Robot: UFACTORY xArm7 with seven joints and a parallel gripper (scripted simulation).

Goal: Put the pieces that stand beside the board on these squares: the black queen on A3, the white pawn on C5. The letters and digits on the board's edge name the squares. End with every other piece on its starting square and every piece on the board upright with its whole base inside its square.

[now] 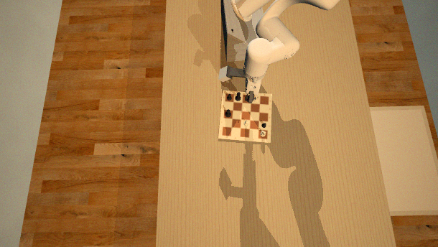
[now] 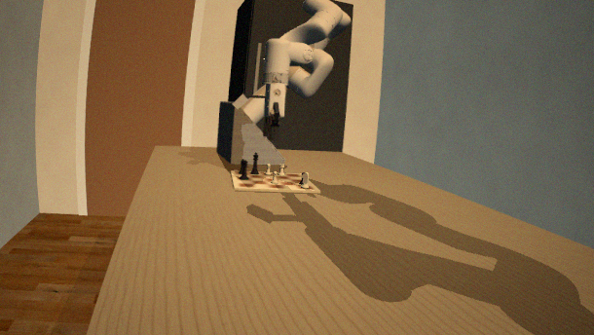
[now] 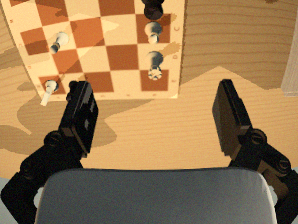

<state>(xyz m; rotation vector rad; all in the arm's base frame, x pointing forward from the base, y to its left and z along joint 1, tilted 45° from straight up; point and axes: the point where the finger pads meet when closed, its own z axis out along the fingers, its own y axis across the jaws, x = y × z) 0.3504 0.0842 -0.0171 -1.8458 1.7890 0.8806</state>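
Now: the chessboard 80 mm ahead of my hand and 120 mm below it. From my hand the other things lie so: black pawn 120 mm ahead, 80 mm to the left, 100 mm below.
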